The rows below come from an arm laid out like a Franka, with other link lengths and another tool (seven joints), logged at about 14 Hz.
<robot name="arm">
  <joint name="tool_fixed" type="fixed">
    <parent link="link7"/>
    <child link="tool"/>
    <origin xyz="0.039 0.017 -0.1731" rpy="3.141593 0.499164 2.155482"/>
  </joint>
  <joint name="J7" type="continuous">
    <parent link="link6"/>
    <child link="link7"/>
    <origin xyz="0.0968 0 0"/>
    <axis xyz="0 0 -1"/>
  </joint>
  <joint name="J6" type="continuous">
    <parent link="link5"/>
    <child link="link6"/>
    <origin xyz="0 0 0"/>
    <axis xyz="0 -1 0"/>
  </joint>
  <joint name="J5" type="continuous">
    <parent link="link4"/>
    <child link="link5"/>
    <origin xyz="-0.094 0 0.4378"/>
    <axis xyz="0 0 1"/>
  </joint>
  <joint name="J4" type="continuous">
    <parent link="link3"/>
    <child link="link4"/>
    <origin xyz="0.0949 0 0"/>
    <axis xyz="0 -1 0"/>
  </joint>
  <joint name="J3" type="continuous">
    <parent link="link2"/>
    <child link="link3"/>
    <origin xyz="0 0 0.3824"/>
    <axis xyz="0 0 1"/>
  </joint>
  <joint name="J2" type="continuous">
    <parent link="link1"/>
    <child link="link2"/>
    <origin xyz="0 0 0"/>
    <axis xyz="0 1 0"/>
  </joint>
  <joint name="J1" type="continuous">
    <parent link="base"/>
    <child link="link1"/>
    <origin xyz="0 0 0.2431"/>
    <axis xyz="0 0 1"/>
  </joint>
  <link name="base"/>
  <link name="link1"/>
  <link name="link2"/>
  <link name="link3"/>
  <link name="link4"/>
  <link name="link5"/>
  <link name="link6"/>
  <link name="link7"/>
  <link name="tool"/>
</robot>
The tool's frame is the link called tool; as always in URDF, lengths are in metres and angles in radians. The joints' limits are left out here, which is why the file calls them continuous.
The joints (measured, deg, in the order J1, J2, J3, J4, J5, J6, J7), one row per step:
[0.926 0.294 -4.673 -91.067 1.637 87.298 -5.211]
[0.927 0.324 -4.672 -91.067 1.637 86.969 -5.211]
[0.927 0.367 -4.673 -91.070 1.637 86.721 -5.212]
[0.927 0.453 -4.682 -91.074 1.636 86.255 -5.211]
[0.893 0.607 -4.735 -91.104 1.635 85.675 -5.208]
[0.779 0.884 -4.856 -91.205 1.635 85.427 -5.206]
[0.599 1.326 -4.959 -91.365 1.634 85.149 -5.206]
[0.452 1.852 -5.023 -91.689 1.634 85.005 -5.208]
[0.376 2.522 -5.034 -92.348 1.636 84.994 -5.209]
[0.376 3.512 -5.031 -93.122 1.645 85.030 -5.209]
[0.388 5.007 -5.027 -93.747 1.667 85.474 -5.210]
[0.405 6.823 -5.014 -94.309 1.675 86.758 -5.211]
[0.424 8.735 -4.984 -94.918 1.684 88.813 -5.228]
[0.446 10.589 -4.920 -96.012 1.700 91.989 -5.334]
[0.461 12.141 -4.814 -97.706 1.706 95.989 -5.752]
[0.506 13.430 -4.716 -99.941 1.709 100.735 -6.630]
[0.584 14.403 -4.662 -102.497 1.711 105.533 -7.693]
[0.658 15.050 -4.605 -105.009 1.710 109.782 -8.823]
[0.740 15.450 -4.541 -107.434 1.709 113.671 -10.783]
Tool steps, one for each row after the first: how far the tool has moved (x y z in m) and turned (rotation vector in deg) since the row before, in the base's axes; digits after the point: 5 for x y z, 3 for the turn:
[-0.00090 0.00011 -0.00104 0.021 0.358 0.011]
[-0.00058 0.00006 -0.00104 0.016 0.293 0.007]
[-0.00108 0.00003 -0.00199 0.029 0.555 0.003]
[-0.00120 -0.00082 -0.00323 0.037 0.763 -0.074]
[0.00025 -0.00258 -0.00464 0.018 0.625 -0.230]
[0.00074 -0.00310 -0.00714 0.024 0.879 -0.276]
[0.00115 -0.00230 -0.00941 0.030 0.992 -0.206]
[0.00134 -0.00087 -0.01401 0.051 1.338 -0.088]
[0.00219 0.00020 -0.01868 0.062 1.725 -0.002]
[0.00529 0.00025 -0.02246 0.025 1.674 0.000]
[0.00866 0.00009 -0.02450 -0.067 1.096 -0.001]
[0.01051 0.00008 -0.02526 -0.124 0.470 0.021]
[0.01128 0.00032 -0.02775 -0.147 -0.225 0.123]
[0.00951 0.00077 -0.02860 -0.095 -0.758 0.448]
[0.00741 0.00127 -0.02915 -0.021 -1.236 0.909]
[0.00378 0.00138 -0.02783 0.007 -1.285 1.084]
[0.00033 0.00161 -0.02389 0.039 -1.105 1.164]
[-0.00197 0.00246 -0.02017 0.184 -1.092 2.008]

